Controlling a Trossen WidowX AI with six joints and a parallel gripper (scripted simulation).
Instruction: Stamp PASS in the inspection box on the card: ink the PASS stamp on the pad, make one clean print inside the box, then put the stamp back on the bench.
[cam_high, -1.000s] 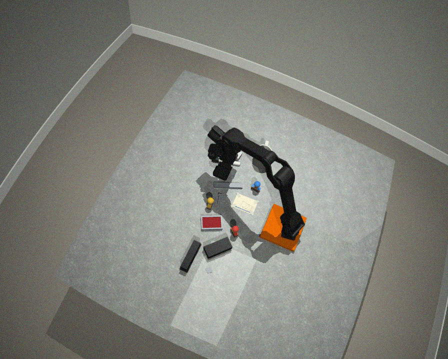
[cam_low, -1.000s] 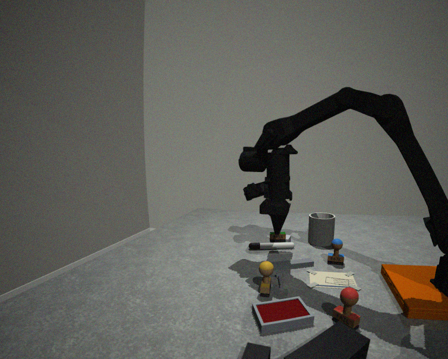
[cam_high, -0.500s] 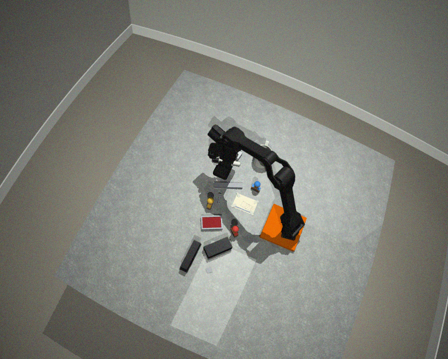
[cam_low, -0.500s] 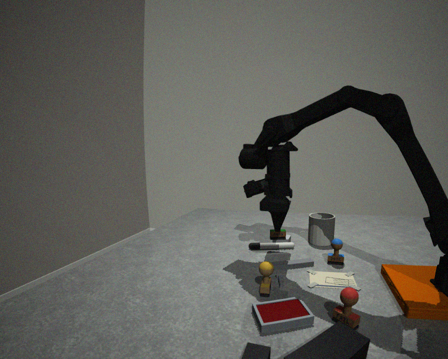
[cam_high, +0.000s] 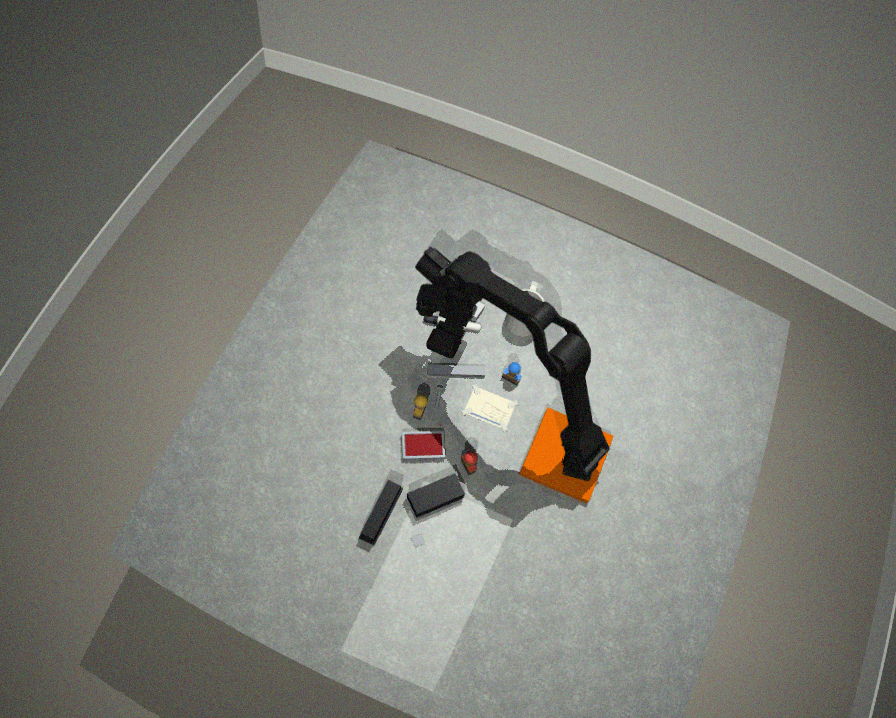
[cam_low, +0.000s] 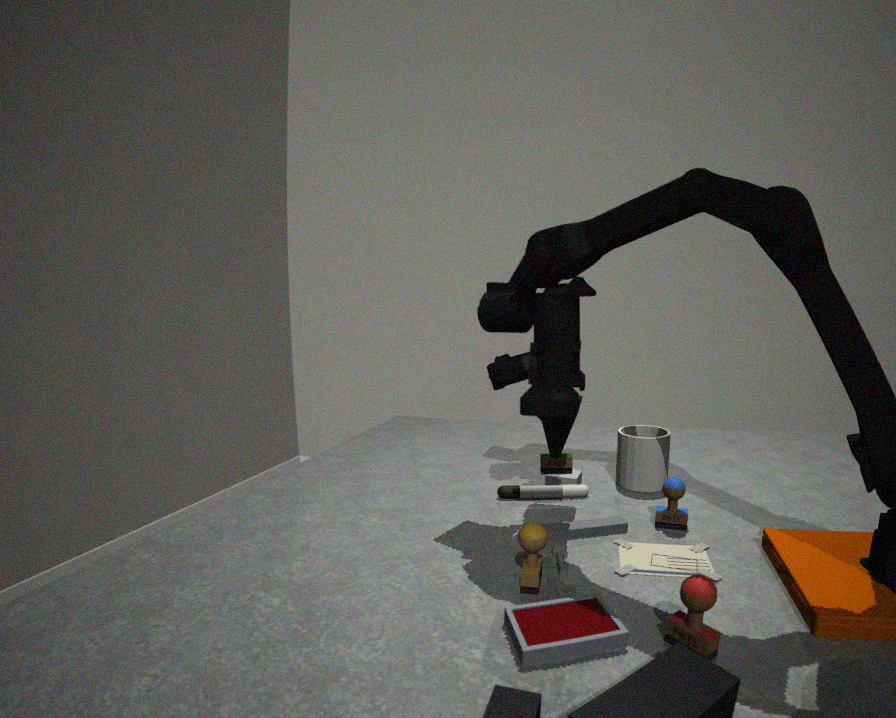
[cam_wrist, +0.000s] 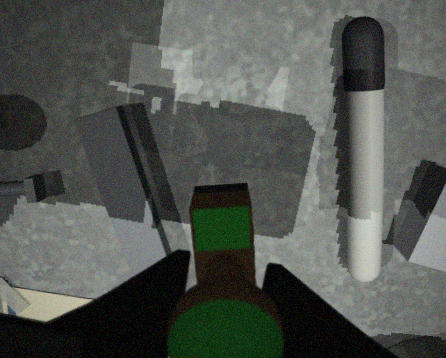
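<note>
Right now my gripper tip is 24 cm to the right of the red ink pad and 8 cm above it. Round my gripper tip: black-capped white marker: 3 cm ahead, 7 cm to the right, 8 cm below; then green-topped stamp: right at my gripper tip; then grey bar: 3 cm behind, 5 cm to the left, 8 cm below.
</note>
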